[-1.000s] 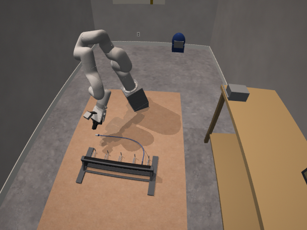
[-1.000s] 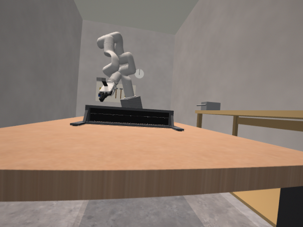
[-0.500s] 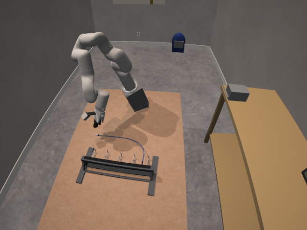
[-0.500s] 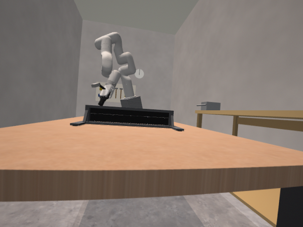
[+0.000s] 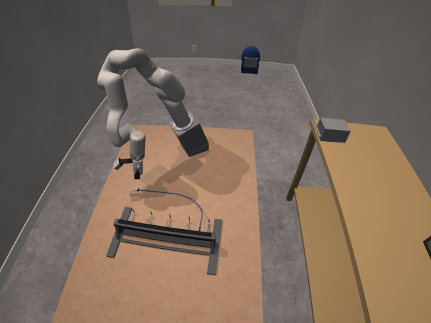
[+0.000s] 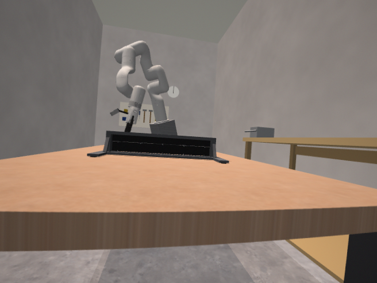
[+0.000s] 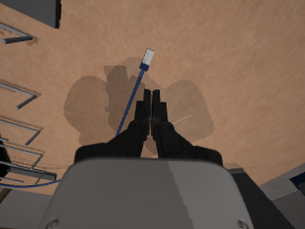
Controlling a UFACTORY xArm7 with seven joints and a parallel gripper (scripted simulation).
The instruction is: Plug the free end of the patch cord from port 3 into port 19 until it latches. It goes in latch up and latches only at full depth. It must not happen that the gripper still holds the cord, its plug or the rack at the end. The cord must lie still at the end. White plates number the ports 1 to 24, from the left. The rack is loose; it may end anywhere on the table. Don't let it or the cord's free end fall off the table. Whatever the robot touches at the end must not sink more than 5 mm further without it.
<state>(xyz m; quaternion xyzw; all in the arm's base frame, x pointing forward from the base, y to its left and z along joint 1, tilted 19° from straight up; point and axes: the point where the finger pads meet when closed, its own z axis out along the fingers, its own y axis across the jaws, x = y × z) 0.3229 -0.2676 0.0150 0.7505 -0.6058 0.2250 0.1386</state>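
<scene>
The cord end lies 100 mm below my hand, 30 mm to the right of it and 10 mm ahead of it.
</scene>
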